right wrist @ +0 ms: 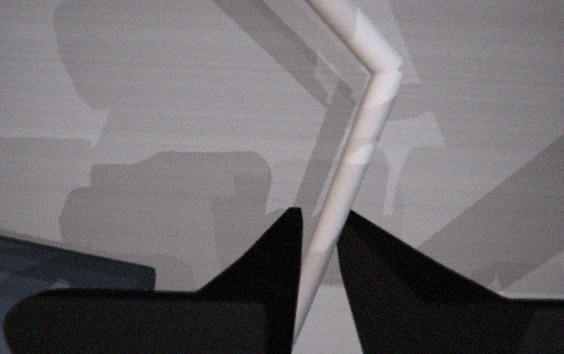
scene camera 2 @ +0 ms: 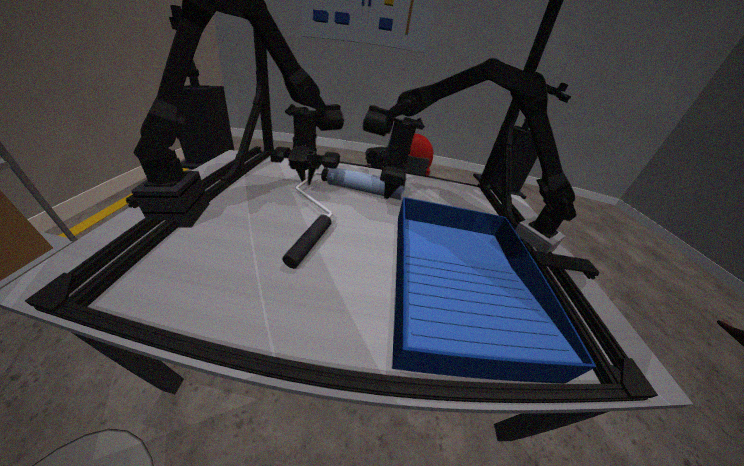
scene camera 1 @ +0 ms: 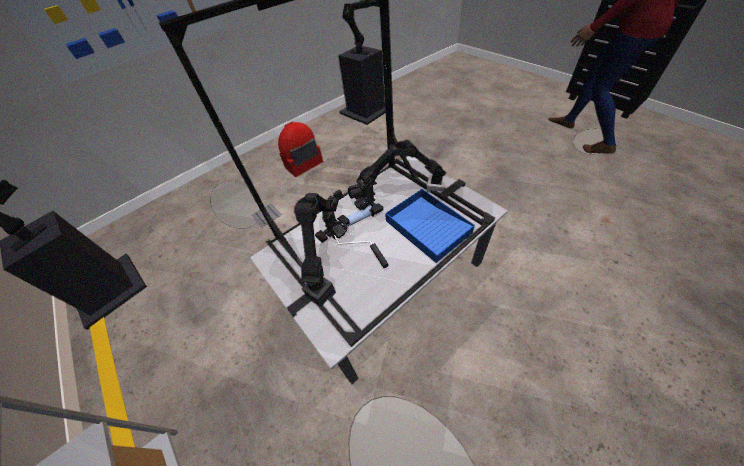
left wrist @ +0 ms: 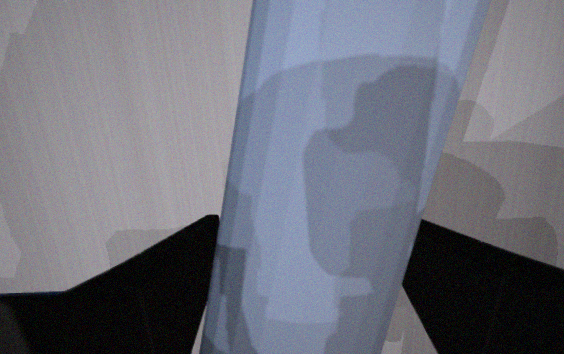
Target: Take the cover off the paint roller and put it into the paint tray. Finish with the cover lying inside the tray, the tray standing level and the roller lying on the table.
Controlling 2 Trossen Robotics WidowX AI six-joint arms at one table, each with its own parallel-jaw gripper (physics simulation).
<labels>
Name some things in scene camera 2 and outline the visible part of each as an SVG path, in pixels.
My left gripper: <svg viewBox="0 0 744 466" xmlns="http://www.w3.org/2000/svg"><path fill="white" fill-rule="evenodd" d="M391 139L388 147L368 148L365 158L367 164L384 162L380 180L385 183L385 199L388 199L399 186L404 186L406 174L403 168L405 169L407 157L411 151L411 145L400 144Z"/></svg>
My right gripper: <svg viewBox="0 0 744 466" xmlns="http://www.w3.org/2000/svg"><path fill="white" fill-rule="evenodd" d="M270 154L271 162L281 163L284 158L288 158L288 165L291 169L296 169L302 182L305 180L305 170L308 169L308 185L311 184L314 172L321 164L325 168L336 169L340 162L340 155L338 153L326 152L324 155L317 155L316 132L313 134L298 134L294 132L292 150L289 147L277 147Z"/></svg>
</labels>
